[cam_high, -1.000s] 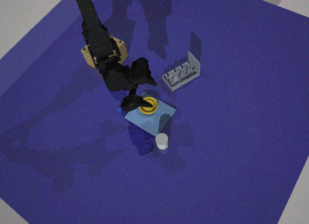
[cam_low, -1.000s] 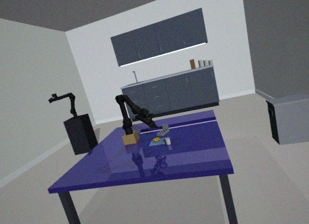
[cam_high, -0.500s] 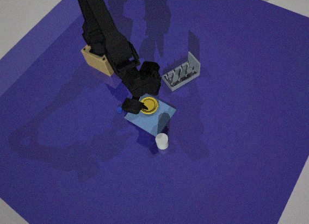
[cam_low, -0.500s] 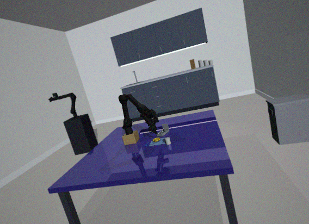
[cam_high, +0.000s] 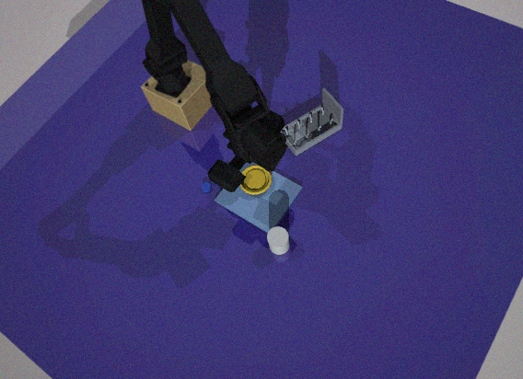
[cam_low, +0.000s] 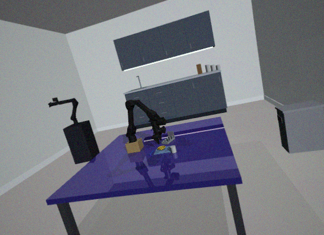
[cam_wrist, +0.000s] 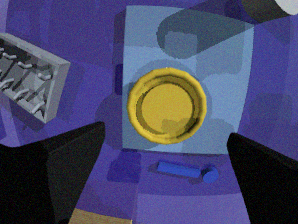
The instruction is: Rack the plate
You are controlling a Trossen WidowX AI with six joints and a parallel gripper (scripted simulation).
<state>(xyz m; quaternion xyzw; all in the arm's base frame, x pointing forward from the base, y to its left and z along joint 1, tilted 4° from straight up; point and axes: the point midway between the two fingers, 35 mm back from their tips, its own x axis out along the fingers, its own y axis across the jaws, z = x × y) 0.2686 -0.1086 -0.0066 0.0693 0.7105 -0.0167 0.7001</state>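
Right now the grey dish rack is 170 mm to the left of my gripper tip, 50 mm below it and 50 mm ahead of it. From my gripper tip the other things lie so: white cup (110 mm to the right, 110 mm ahead, 40 mm below); then blue utensil (90 mm behind, 60 mm below, 40 mm to the right).
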